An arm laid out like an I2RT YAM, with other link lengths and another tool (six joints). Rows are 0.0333 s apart.
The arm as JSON. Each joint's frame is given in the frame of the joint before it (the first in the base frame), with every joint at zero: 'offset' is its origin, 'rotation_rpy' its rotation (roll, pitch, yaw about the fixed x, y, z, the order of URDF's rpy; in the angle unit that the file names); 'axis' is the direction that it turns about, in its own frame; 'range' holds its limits. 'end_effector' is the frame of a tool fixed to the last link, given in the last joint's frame.
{
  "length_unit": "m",
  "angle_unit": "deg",
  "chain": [
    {
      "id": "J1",
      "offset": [
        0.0,
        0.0,
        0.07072
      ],
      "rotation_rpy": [
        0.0,
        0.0,
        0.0
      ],
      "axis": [
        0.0,
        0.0,
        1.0
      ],
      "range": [
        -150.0,
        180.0
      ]
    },
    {
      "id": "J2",
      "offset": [
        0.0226,
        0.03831,
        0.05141
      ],
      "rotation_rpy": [
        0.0,
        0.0,
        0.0
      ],
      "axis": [
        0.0,
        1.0,
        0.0
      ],
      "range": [
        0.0,
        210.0
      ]
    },
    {
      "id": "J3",
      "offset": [
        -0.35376,
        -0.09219,
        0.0
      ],
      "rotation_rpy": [
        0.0,
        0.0,
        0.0
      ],
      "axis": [
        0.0,
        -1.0,
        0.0
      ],
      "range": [
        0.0,
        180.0
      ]
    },
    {
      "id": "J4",
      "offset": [
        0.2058,
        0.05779,
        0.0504
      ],
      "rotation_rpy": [
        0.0,
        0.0,
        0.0
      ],
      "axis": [
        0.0,
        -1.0,
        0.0
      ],
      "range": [
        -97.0,
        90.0
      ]
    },
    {
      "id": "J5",
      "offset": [
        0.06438,
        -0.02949,
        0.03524
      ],
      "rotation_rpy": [
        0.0,
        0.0,
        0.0
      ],
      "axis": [
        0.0,
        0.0,
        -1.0
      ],
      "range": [
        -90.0,
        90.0
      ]
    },
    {
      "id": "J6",
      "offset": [
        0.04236,
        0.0,
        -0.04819
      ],
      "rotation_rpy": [
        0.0,
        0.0,
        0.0
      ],
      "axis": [
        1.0,
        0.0,
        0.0
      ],
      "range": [
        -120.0,
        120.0
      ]
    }
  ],
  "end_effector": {
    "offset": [
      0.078,
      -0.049,
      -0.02
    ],
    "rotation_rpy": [
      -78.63,
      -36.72,
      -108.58
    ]
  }
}
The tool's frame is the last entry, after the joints.
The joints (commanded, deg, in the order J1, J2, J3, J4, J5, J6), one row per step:
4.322, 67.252, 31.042, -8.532, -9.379, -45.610
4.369, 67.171, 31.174, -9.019, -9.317, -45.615
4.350, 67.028, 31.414, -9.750, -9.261, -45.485
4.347, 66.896, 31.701, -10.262, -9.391, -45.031
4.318, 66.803, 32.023, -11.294, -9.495, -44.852
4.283, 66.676, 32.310, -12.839, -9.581, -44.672
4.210, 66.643, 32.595, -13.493, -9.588, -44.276
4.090, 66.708, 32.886, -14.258, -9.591, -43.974
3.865, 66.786, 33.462, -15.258, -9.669, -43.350
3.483, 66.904, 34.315, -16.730, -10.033, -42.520
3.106, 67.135, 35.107, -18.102, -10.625, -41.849
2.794, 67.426, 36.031, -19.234, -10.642, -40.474
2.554, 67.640, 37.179, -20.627, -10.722, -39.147
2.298, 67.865, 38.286, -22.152, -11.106, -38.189
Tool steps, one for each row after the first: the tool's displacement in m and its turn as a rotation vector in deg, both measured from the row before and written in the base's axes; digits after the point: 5 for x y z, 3 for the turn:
-0.00076, -0.00001, -0.00011, -0.068, 0.269, 0.007
-0.00116, -0.00033, 0.00005, 0.022, 0.372, -0.149
-0.00061, 0.00007, 0.00056, 0.393, 0.197, -0.231
-0.00148, -0.00006, -0.00044, 0.148, 0.659, -0.083
-0.00292, -0.00023, -0.00172, 0.097, 1.171, -0.105
-0.00084, -0.00046, -0.00002, 0.239, 0.421, -0.356
-0.00088, -0.00061, -0.00050, 0.159, 0.602, -0.339
-0.00065, -0.00092, 0.00035, 0.424, 0.637, -0.633
-0.00094, -0.00095, 0.00054, 0.754, 0.929, -0.760
-0.00062, -0.00033, 0.00009, 0.823, 0.980, -0.498
0.00004, -0.00153, 0.00100, 0.835, 0.797, -1.342
0.00005, -0.00108, 0.00199, 0.851, 0.745, -1.201
-0.00021, -0.00035, 0.00159, 0.851, 0.861, -0.752

